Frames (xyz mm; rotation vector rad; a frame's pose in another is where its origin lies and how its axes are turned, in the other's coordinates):
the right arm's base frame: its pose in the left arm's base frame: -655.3 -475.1 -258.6 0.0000 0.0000 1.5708
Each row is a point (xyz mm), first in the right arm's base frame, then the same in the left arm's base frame.
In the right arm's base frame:
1: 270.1 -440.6 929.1
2: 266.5 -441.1 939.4
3: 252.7 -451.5 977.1
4: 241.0 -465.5 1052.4
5: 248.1 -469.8 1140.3
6: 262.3 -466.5 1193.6
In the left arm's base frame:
1: -214.7 -205.0 670.5
2: -214.2 -208.6 680.8
3: -203.8 -222.4 718.5
4: -189.8 -234.1 793.8
5: -185.5 -227.0 881.7
6: -188.8 -212.8 935.0

